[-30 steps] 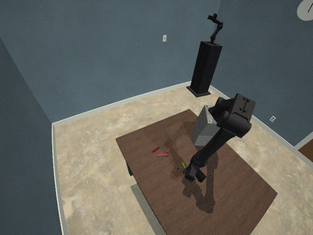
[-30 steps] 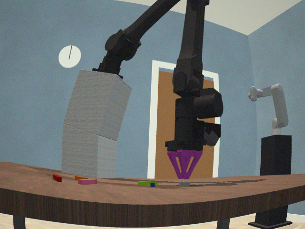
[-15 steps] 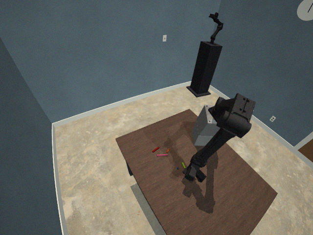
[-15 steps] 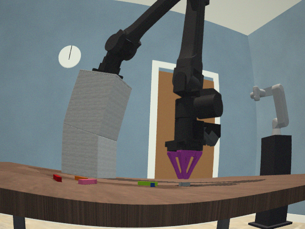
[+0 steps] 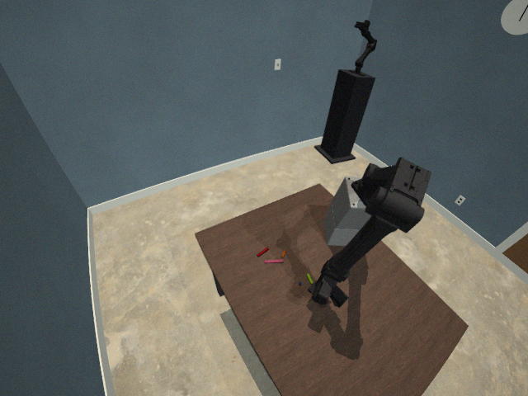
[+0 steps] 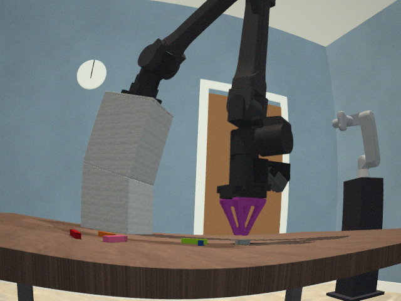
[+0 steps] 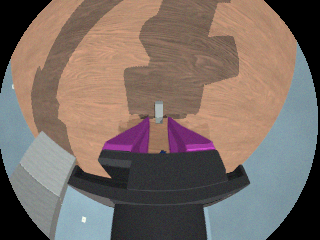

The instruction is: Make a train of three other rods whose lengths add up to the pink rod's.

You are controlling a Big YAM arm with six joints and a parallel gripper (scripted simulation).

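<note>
Right now my hand is 20 mm above the grey rod. The rest, counted from my hand: lime rod (90 mm to the right, 20 mm below, 20 mm behind); then blue rod (90 mm to the right, 30 mm ahead, 20 mm below); then pink rod (240 mm to the right, 90 mm ahead, 20 mm below).
</note>
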